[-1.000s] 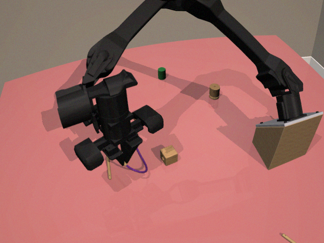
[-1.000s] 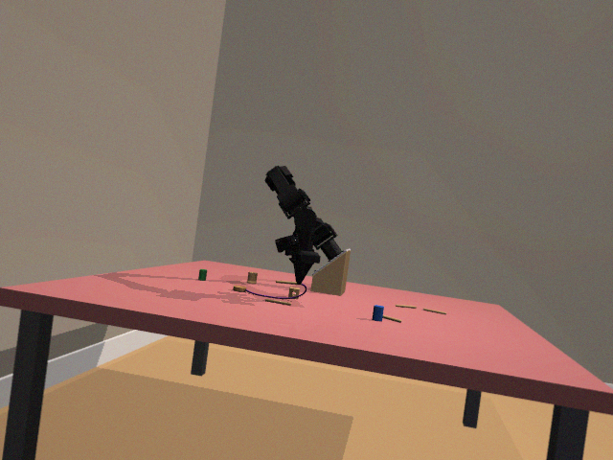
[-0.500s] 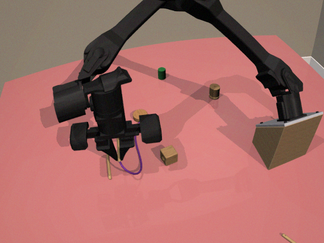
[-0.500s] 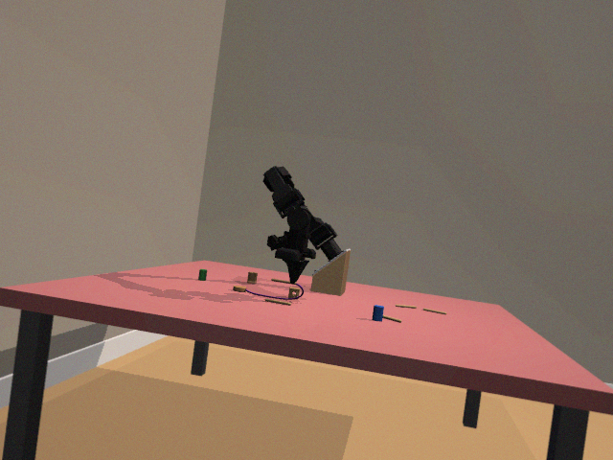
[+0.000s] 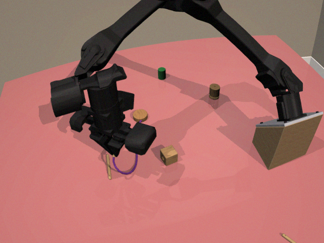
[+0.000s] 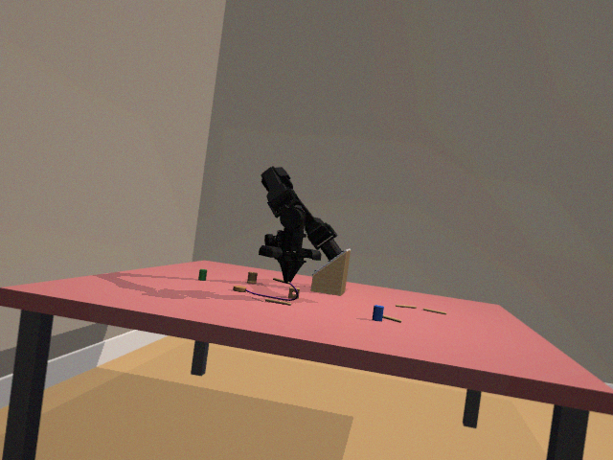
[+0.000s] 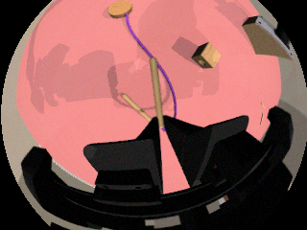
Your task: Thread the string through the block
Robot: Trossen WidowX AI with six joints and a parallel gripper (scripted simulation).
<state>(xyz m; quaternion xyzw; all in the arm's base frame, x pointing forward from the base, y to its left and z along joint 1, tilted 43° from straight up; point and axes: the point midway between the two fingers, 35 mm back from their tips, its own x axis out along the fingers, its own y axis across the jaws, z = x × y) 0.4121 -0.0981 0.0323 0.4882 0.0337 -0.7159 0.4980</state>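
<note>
Now: gripper tip 120 mm past the wooden block and 40 mm above it. The rest, counted from my gripper tip: brown cylinder 330 mm behind, 180 mm to the right, 40 mm below; then blue cylinder 50 mm ahead, 270 mm to the left, 40 mm below; then round wooden button 100 mm behind, 160 mm to the right, 50 mm below.
</note>
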